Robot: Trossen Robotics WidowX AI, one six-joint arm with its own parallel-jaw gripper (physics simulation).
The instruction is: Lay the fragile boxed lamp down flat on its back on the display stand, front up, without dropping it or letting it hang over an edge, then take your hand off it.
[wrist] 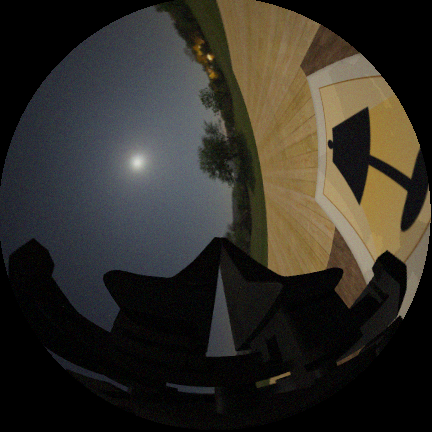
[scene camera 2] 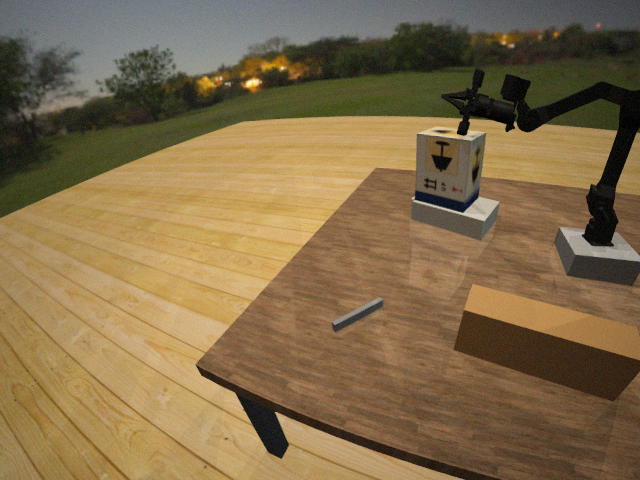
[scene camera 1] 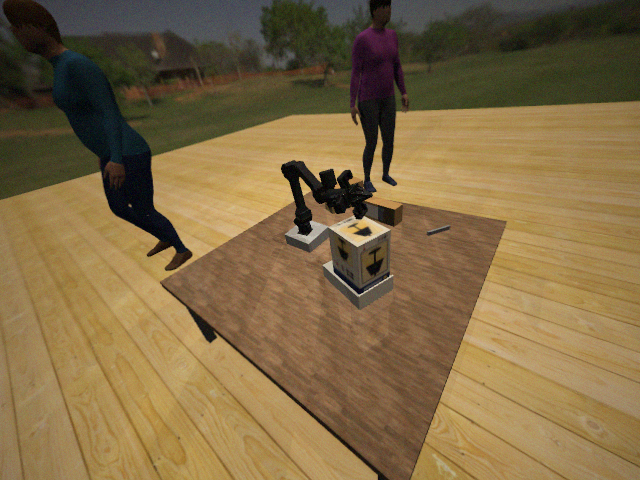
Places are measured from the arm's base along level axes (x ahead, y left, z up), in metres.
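Where they show: gripper, fingertip midpoint: (wrist: pixel 218 242) (scene camera 2: pixel 441 95) (scene camera 1: pixel 372 195); arm's base at its link origin: (scene camera 2: pixel 597 240) (scene camera 1: pixel 305 231).
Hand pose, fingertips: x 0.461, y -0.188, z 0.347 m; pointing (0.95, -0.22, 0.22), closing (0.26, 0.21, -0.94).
Observation:
Each offset is from my fingertips to the top centre of the thing. Level surfaces: height alone.
The boxed lamp @(dz -0.117, dx -0.041, dy -0.041 m) (scene camera 1: pixel 361 252) (scene camera 2: pixel 447 169) (wrist: pixel 374 160) is a white and yellow carton with black lamp pictures. It stands upright on the pale grey display stand (scene camera 1: pixel 361 297) (scene camera 2: pixel 461 221) in the middle of the table. My gripper (scene camera 1: pixel 366 196) (scene camera 2: pixel 446 97) (wrist: pixel 218 242) is shut and empty. It is turned on its side and hovers just above the carton's top at the arm's side. One side lug of the hand hangs close over the top face; I cannot tell if it touches.
A brown cardboard box @(dz -0.303, dx -0.178, dy +0.558 m) (scene camera 1: pixel 385 210) (scene camera 2: pixel 513 329) lies behind the arm. A thin grey bar @(dz -0.391, dx +0.181, dy +0.486 m) (scene camera 1: pixel 438 230) (scene camera 2: pixel 357 314) lies on the wooden table @(dz -0.413 m) (scene camera 1: pixel 318 357) (scene camera 2: pixel 375 381). The arm's base (scene camera 1: pixel 308 236) sits beside the stand. Two people (scene camera 1: pixel 375 86) (scene camera 1: pixel 113 157) stand on the deck.

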